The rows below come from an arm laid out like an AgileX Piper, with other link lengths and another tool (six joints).
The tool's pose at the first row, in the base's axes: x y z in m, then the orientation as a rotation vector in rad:
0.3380 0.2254 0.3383 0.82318 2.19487 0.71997
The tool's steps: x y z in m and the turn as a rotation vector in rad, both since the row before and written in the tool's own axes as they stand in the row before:
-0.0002 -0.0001 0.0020 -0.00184 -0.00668 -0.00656
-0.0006 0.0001 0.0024 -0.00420 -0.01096 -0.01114
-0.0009 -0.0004 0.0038 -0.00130 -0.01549 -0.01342
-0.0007 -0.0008 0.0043 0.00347 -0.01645 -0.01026
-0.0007 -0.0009 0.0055 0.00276 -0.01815 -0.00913
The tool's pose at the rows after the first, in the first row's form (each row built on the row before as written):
0.3396 0.2257 0.3371 0.81598 2.18969 0.71495
0.3418 0.2259 0.3359 0.80317 2.18063 0.70778
0.3450 0.2259 0.3337 0.79015 2.16954 0.69403
0.3484 0.2259 0.3309 0.78339 2.15911 0.67650
0.3527 0.2260 0.3273 0.77783 2.14643 0.65946

